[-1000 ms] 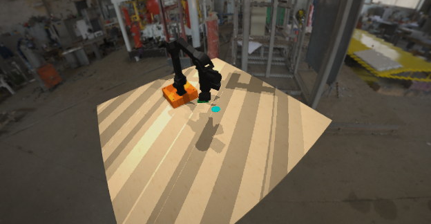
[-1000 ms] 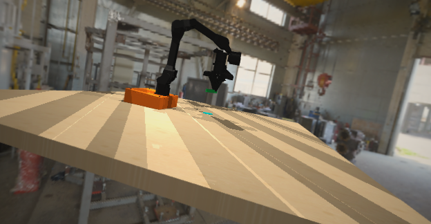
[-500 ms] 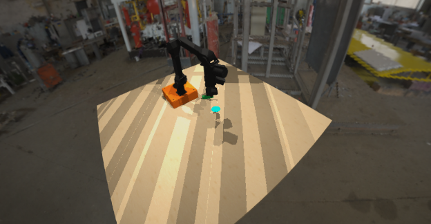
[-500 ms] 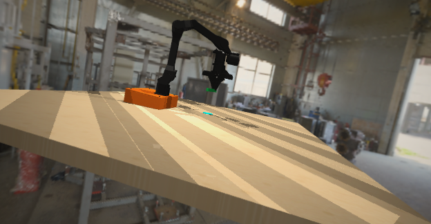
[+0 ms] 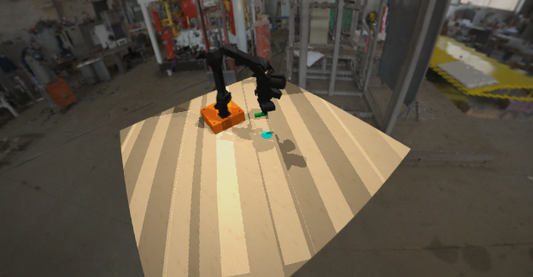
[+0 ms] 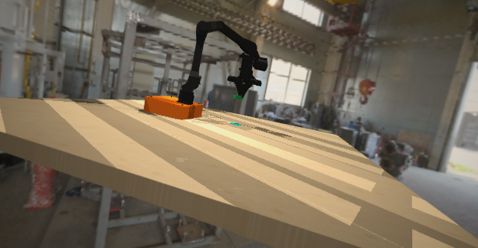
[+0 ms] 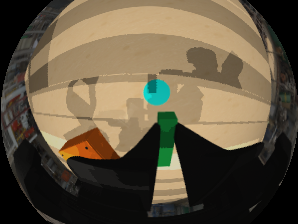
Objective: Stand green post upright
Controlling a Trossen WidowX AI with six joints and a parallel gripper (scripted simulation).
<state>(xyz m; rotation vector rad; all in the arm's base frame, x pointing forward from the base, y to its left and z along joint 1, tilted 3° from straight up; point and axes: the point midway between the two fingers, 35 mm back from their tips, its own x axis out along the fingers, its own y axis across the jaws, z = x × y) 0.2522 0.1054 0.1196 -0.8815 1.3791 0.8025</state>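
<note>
The cyan circle is 140 mm below my gripper tip. From my gripper tip the other things lie so: post 20 mm to the right, 10 mm behind.
</note>
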